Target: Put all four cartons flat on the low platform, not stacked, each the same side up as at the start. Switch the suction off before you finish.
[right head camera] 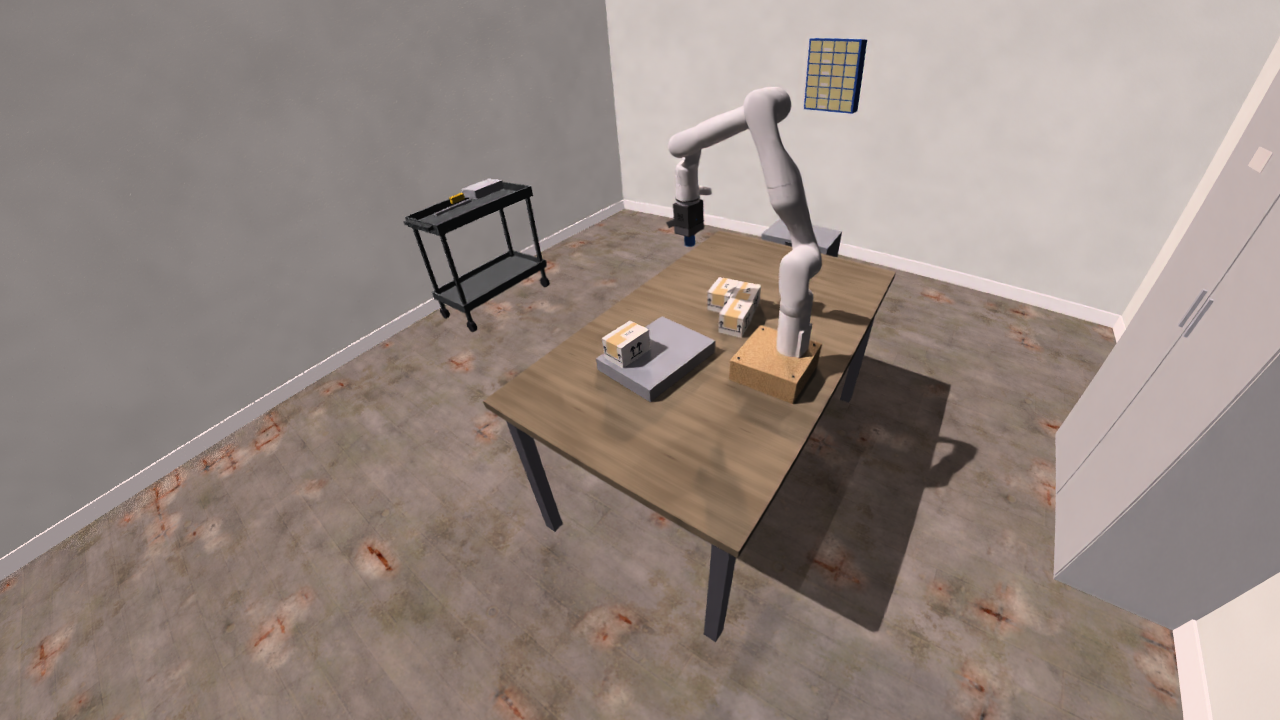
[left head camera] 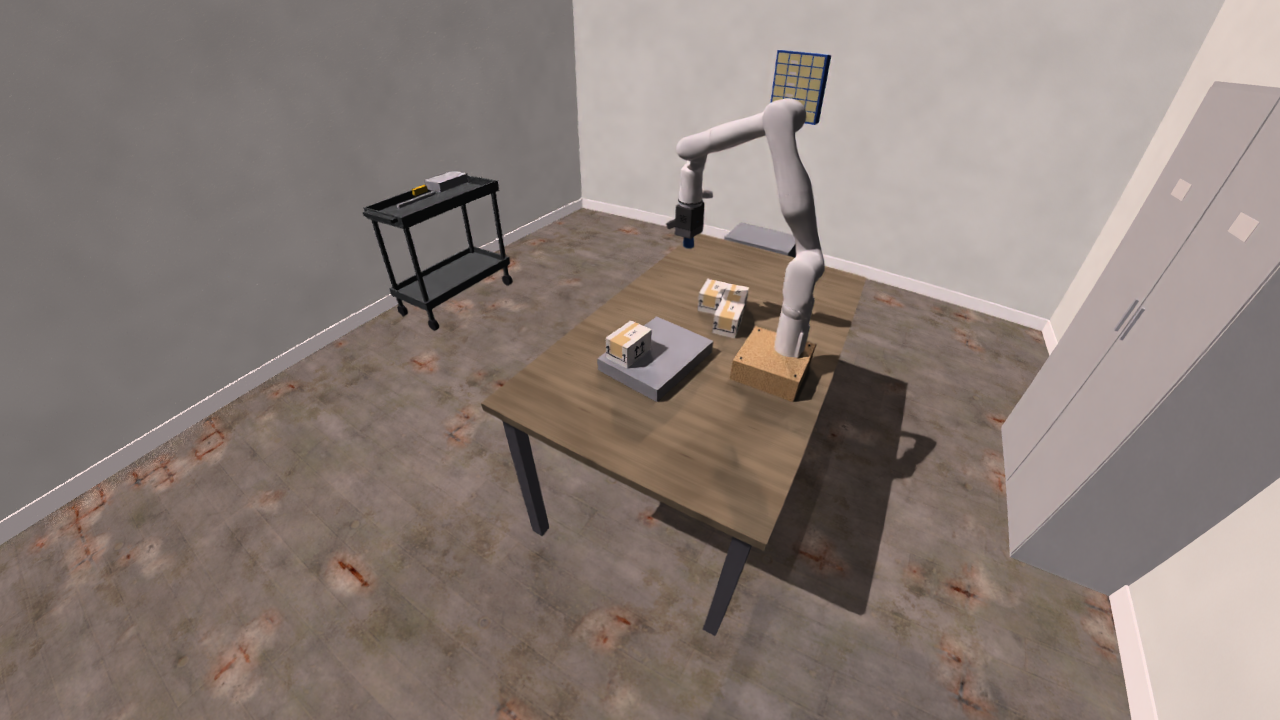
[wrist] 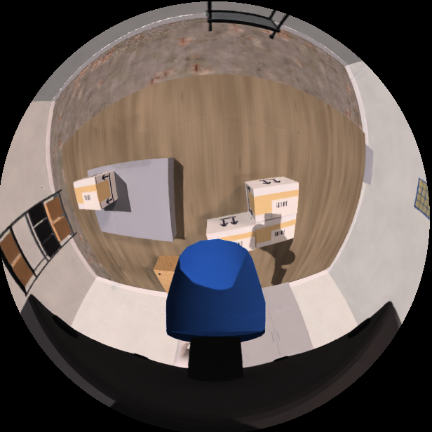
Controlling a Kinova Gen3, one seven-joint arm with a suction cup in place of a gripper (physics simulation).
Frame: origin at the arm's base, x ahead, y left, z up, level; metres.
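Where they show: hand, its tool point: (right head camera: 689, 244) (left head camera: 688, 246); arm's base, origin of its link: (right head camera: 790, 347) (left head camera: 788, 348).
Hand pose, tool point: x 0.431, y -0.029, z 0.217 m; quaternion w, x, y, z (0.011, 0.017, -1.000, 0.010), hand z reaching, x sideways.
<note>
Things, the pixels of their top centre, and the offset from my tool point. Level surfaces: height alone.
- white carton with yellow tape, centre of its top: (left head camera: 628, 333) (right head camera: 625, 333) dz -0.174, dx -0.020, dy +0.345 m
- low grey platform, centre of its top: (right head camera: 656, 349) (left head camera: 657, 349) dz -0.254, dx -0.077, dy +0.268 m
- wooden table, height of its surface: dz -0.302 m
One white carton with yellow tape (left head camera: 628, 343) (right head camera: 625, 343) (wrist: 95, 191) stands upright on the low grey platform (left head camera: 671, 356) (right head camera: 671, 354) (wrist: 150, 200), at its left corner in the head views. Three more cartons stand close together on the table beyond the platform: a left one (left head camera: 711, 294) (right head camera: 721, 293) (wrist: 272, 198), a right one (left head camera: 737, 291) (right head camera: 748, 291) (wrist: 276, 233) partly hidden, and a near one (left head camera: 727, 317) (right head camera: 735, 316) (wrist: 230, 231). My blue suction cup (left head camera: 687, 241) (right head camera: 689, 240) (wrist: 215, 265) is open, pointing down high above the table, with no carton on it.
The arm's cork-coloured base block (left head camera: 771, 365) (right head camera: 771, 366) (wrist: 164, 267) stands on the wooden table (left head camera: 626, 447) (right head camera: 626, 447) (wrist: 215, 115) right of the platform. A black cart (left head camera: 447, 203) (right head camera: 483, 209) stands apart at the left. A tall cabinet (left head camera: 1118, 340) (right head camera: 1163, 394) stands at the right.
</note>
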